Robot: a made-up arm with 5 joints.
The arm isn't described. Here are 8 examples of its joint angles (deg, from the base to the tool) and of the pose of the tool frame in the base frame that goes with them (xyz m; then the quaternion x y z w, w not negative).
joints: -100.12 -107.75 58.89 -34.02 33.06
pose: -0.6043 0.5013 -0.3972 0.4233 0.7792 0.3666 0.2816
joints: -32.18 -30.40 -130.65 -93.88 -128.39
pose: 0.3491 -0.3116 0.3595 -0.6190 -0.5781 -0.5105 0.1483
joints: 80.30 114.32 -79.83 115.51 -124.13
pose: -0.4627 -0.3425 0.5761 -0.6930 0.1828 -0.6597 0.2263
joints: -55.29 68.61 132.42 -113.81 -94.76
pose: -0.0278 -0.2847 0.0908 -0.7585 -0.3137 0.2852 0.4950
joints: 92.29 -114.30 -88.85 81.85 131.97
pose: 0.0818 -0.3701 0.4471 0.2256 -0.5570 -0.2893 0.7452
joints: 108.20 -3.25 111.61 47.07 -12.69
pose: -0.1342 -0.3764 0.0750 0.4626 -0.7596 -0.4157 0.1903
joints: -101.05 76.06 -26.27 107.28 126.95
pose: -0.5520 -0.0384 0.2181 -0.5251 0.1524 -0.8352 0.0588
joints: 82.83 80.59 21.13 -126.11 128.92
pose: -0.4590 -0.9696 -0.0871 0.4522 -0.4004 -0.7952 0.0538
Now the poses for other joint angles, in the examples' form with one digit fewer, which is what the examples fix.
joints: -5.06 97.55 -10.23 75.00 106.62
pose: -0.087 -0.039 -0.162 -0.230 0.572 -0.142 0.774
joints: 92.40 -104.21 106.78 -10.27 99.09
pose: -0.828 0.059 0.601 0.199 0.142 0.967 0.067
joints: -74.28 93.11 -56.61 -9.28 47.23
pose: 0.531 0.197 -0.383 -0.853 0.302 0.244 0.349
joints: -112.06 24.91 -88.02 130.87 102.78
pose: -0.403 -0.076 -0.536 -0.153 0.164 0.972 0.068
